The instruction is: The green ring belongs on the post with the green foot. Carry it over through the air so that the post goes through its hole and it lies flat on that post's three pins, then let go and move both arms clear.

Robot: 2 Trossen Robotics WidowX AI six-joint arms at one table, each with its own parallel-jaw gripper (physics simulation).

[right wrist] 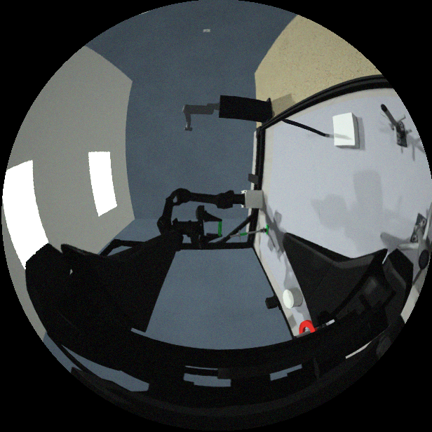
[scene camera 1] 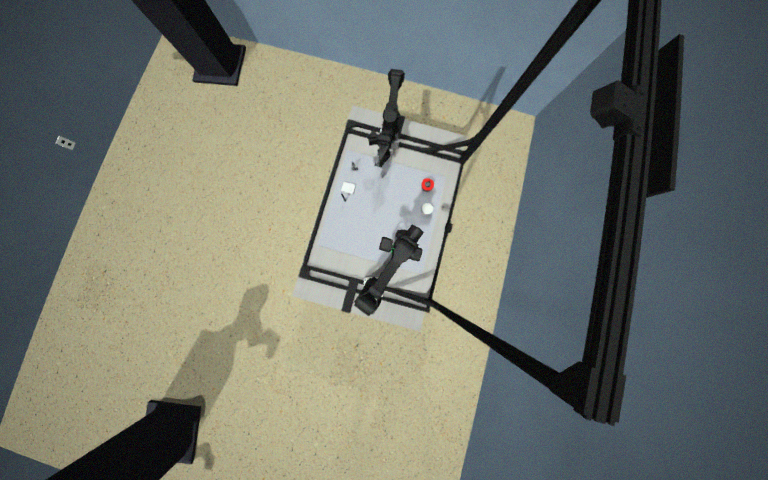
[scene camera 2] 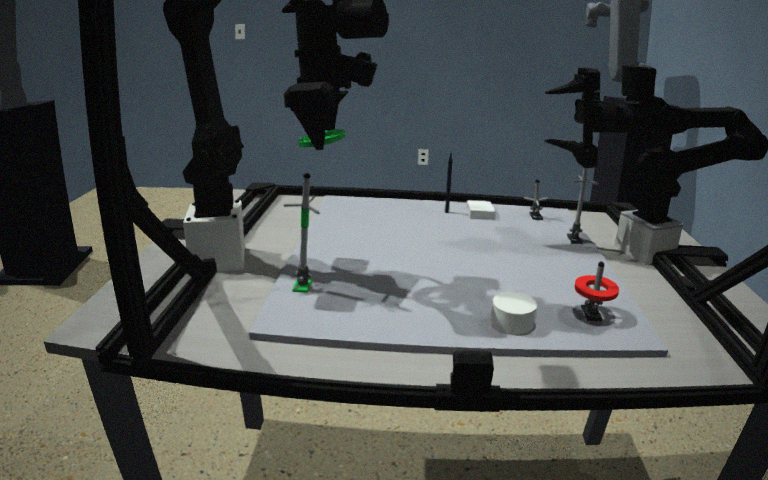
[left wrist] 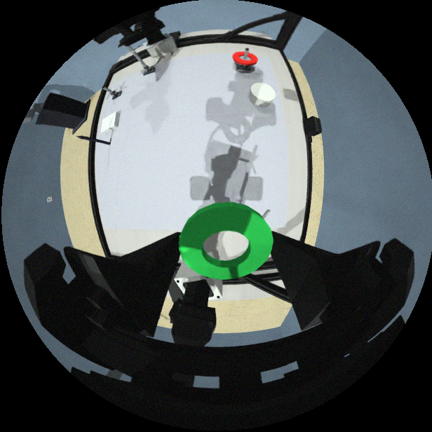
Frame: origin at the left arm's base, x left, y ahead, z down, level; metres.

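Seen in the pictures: left gripper, fingertip midpoint: [scene camera 2: 324, 143]; right gripper, fingertip midpoint: [scene camera 1: 380, 163] [scene camera 2: 545, 116]; left arm's base, link origin: [scene camera 2: 213, 210]; right arm's base, link origin: [scene camera 2: 652, 217].
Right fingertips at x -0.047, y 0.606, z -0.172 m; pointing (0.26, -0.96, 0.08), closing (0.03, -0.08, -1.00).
Observation:
Offsets run from my right fingertips to a thing's top centre. "spot": to the spot under its first point.
The green ring @[dx -0.080, dy -0.421, dz +0.013 m] [scene camera 2: 334, 135] [left wrist: 225, 217] [right wrist: 219, 229] is in the air, nearly level in scene camera 2. My left gripper [scene camera 2: 320, 143] [left wrist: 225, 237] is shut on its two sides, pointing down. The post with the green foot @[spot: dx -0.117, dy -0.453, dz +0.182 m] [scene camera 2: 304, 246] stands upright on the board, with a green band and pins near its top. In scene camera 2 the ring shows above the post's tip, slightly to the right, with a gap between. In the left wrist view the post is mostly hidden. My right gripper [scene camera 2: 546, 116] [right wrist: 232, 236] is open and empty, far from the ring.
A red ring @[dx -0.277, dy -0.031, dz +0.207 m] [scene camera 2: 582, 290] [scene camera 1: 423, 185] sits on a short post. A white cylinder @[dx -0.271, dy -0.170, dz +0.223 m] [scene camera 2: 514, 318] [left wrist: 262, 95] stands near it. A white block @[dx +0.184, dy -0.036, dz +0.238 m] [scene camera 2: 480, 210], a dark pointed stick @[dx +0.205, dy -0.109, dz +0.118 m] [scene camera 2: 448, 186] and two bare posts @[spot: dx +0.004, dy +0.109, dz +0.195 m] [scene camera 2: 578, 212] @[spot: dx +0.146, dy +0.086, dz +0.214 m] [scene camera 2: 536, 199] stand at the back.

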